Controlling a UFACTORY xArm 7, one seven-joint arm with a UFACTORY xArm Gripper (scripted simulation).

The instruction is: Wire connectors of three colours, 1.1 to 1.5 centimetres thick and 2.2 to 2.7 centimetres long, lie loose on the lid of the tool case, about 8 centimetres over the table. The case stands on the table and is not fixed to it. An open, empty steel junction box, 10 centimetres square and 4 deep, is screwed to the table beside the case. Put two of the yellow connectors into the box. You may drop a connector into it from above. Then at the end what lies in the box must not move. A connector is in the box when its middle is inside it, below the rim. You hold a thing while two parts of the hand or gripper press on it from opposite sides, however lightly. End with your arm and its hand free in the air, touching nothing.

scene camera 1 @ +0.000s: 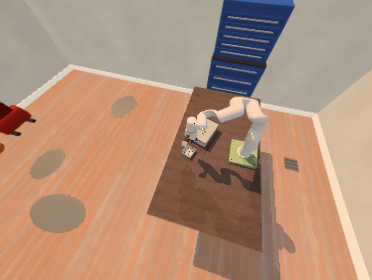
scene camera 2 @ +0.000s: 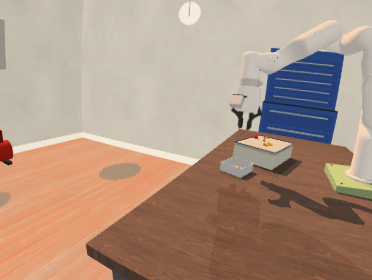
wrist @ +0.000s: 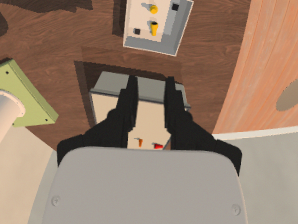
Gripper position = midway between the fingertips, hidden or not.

In view: my gripper [scene camera 2: 244, 128] and a tool case [scene camera 2: 269, 160].
The tool case is seen too in the wrist view [wrist: 149, 127]. My gripper is seen too in the wrist view [wrist: 151, 87].
